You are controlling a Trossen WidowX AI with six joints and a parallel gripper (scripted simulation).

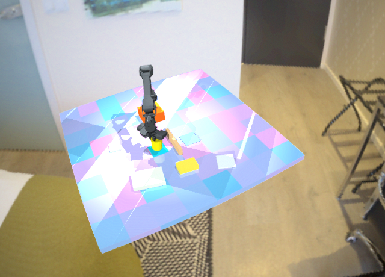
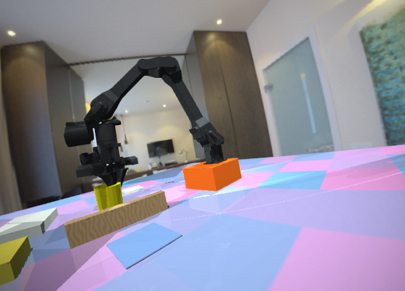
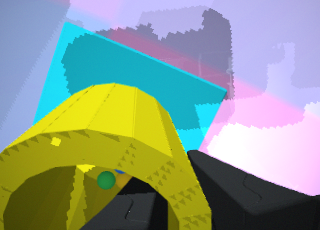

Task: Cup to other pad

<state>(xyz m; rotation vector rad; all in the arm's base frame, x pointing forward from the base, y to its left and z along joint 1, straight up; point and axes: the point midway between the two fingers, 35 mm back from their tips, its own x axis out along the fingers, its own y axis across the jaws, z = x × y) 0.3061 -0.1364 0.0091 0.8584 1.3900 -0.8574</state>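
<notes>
Now: the cyan pad 20 mm ahead of my gripper tip, 10 mm to the left of it and 60 mm below it. The rest, counted from my gripper tip: wooden bar (40 mm ahead, 120 mm to the left, 40 mm below); then green marble (20 mm ahead, 30 mm to the left, 20 mm below); then yellow cup (20 mm ahead, 10 mm to the left).
</notes>
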